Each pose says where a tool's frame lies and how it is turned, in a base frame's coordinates. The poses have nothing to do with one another.
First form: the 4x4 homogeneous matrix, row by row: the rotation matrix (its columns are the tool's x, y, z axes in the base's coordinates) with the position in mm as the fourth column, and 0 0 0 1 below. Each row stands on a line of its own.
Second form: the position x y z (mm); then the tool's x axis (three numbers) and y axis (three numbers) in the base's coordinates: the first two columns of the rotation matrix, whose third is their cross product. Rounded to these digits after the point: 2 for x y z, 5 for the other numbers. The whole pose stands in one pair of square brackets.
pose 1, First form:
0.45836 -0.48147 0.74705 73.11
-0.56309 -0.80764 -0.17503 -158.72
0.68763 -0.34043 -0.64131 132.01
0 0 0 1
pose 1, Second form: [73.11 -158.72 132.01 0.45836 -0.56309 0.68763 -0.48147 -0.80764 -0.34043]
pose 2, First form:
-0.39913 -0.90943 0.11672 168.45
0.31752 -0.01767 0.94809 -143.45
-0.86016 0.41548 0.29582 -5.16
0 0 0 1
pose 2, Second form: [168.45 -143.45 -5.16 -0.39913 0.31752 -0.86016 -0.90943 -0.01767 0.41548]
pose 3, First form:
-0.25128 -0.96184 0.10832 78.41
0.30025 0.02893 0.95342 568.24
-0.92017 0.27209 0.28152 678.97
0 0 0 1
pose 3, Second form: [78.41 568.24 678.97 -0.25128 0.30025 -0.92017 -0.96184 0.02893 0.27209]
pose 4, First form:
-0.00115 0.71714 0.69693 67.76
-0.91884 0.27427 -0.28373 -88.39
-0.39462 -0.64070 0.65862 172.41
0 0 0 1
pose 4, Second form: [67.76 -88.39 172.41 -0.00115 -0.91884 -0.39462 0.71714 0.27427 -0.64070]
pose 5, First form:
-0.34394 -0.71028 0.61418 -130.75
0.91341 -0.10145 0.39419 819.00
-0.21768 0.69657 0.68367 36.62
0 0 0 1
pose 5, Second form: [-130.75 819.00 36.62 -0.34394 0.91341 -0.21768 -0.71028 -0.10145 0.69657]
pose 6, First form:
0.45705 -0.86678 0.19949 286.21
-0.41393 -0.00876 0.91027 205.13
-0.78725 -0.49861 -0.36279 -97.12
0 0 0 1
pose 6, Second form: [286.21 205.13 -97.12 0.45705 -0.41393 -0.78725 -0.86678 -0.00876 -0.49861]
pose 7, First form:
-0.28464 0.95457 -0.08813 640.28
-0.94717 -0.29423 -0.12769 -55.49
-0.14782 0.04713 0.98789 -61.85
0 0 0 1
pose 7, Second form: [640.28 -55.49 -61.85 -0.28464 -0.94717 -0.14782 0.95457 -0.29423 0.04713]
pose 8, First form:
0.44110 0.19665 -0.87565 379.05
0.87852 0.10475 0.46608 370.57
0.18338 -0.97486 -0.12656 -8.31
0 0 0 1
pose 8, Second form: [379.05 370.57 -8.31 0.44110 0.87852 0.18338 0.19665 0.10475 -0.97486]
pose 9, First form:
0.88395 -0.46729 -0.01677 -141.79
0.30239 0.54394 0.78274 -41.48
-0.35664 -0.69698 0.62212 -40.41
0 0 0 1
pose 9, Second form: [-141.79 -41.48 -40.41 0.88395 0.30239 -0.35664 -0.46729 0.54394 -0.69698]
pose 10, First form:
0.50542 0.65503 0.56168 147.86
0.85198 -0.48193 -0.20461 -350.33
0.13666 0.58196 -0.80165 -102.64
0 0 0 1
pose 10, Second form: [147.86 -350.33 -102.64 0.50542 0.85198 0.13666 0.65503 -0.48193 0.58196]
